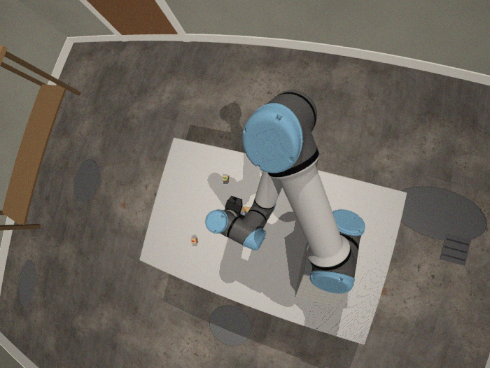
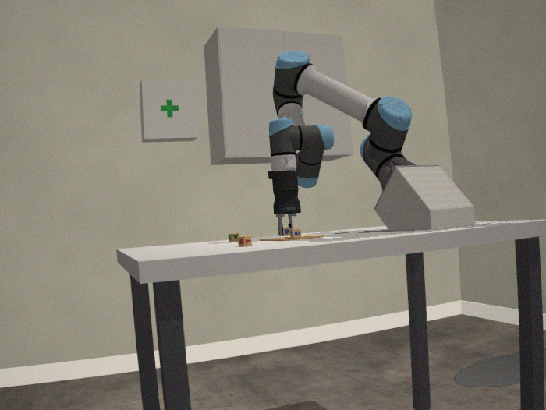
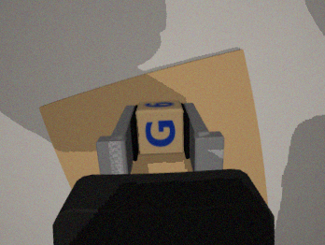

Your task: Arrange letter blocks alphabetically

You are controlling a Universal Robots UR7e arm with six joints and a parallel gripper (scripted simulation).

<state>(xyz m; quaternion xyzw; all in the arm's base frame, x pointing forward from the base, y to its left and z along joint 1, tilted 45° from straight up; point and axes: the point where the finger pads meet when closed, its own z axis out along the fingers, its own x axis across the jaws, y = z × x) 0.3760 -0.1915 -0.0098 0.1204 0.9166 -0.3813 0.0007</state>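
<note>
Right now my hand is 4 cm to the right of the tan mat, 3 cm above it and 1 cm short of it. Round my hand: red-marked block: 22 cm ahead, 16 cm to the left, 1 cm below.
</note>
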